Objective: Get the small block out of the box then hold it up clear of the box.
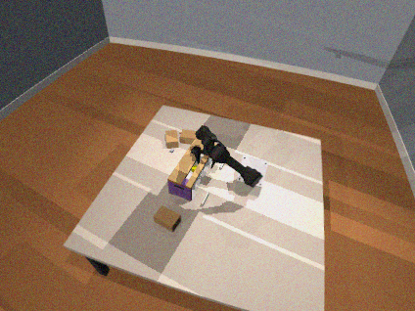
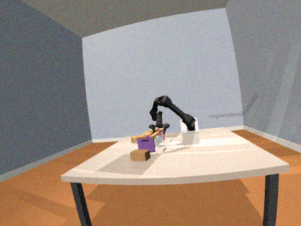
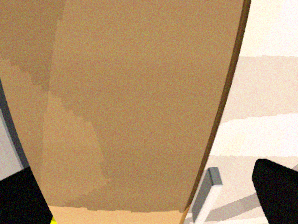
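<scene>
My gripper tip is 30 mm short of the box, 10 mm to the right of it and 30 mm above it. Also, from my gripper tip: yellow block 50 mm ahead, 40 mm to the left, 10 mm below.
</scene>
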